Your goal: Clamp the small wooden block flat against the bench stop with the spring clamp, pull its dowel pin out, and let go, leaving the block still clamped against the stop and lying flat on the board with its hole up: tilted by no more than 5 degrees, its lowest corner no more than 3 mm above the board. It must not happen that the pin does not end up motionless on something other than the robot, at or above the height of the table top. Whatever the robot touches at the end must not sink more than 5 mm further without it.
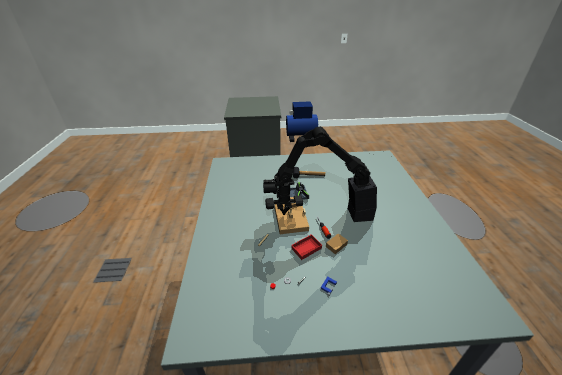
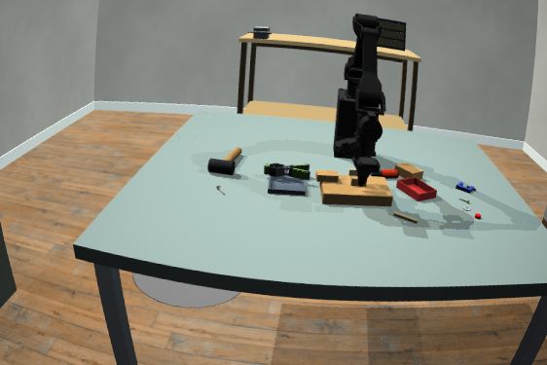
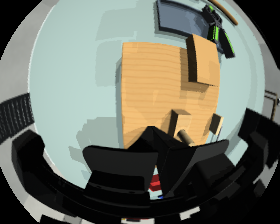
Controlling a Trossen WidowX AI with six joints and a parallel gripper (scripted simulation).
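My gripper is now 60 mm above the wooden board and 40 mm past it. The rest, counted from my hand: dowel pin: 30 mm behind, 20 mm below; then red tray: 200 mm to the left, 70 mm below, 70 mm behind; then loose dowel: 120 mm to the left, 120 mm ahead, 70 mm below.
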